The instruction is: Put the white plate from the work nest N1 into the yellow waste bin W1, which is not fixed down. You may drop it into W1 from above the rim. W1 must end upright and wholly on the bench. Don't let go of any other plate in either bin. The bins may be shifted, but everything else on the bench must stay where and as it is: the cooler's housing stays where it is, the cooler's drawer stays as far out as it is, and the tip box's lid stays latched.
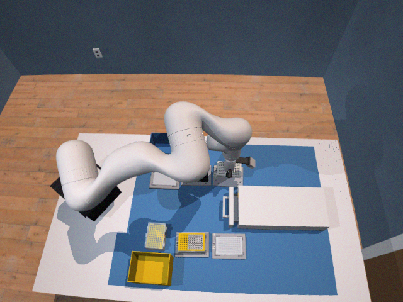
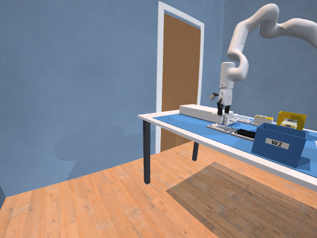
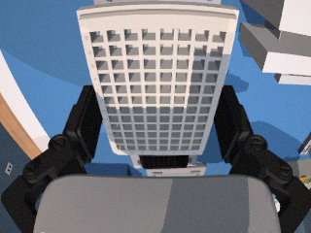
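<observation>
The grey nest lies 100 mm below my hand. Round my hand: black plate: 170 mm behind, 90 mm below, 20 mm to the right; then cooler drawer: 170 mm to the right, 150 mm ahead, 90 mm below; then white plate: 10 mm below.
</observation>
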